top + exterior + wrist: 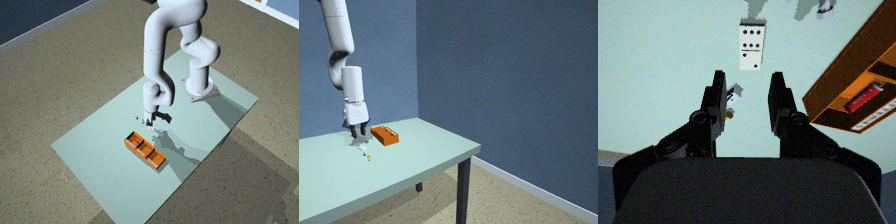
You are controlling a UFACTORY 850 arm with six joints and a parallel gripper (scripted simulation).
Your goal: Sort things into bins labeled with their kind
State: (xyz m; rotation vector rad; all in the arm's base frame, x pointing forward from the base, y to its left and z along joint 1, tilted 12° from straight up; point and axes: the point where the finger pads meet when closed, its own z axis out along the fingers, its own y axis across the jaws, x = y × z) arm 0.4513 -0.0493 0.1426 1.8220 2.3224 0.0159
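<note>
Now: the white domino 80 mm below my hand. Round my hand: grey bolt: 80 mm below, 60 mm to the left, 50 mm ahead; brass bolt: 130 mm to the right, 80 mm below; grey piece: 80 mm to the right, 80 mm below, 10 mm behind.
</note>
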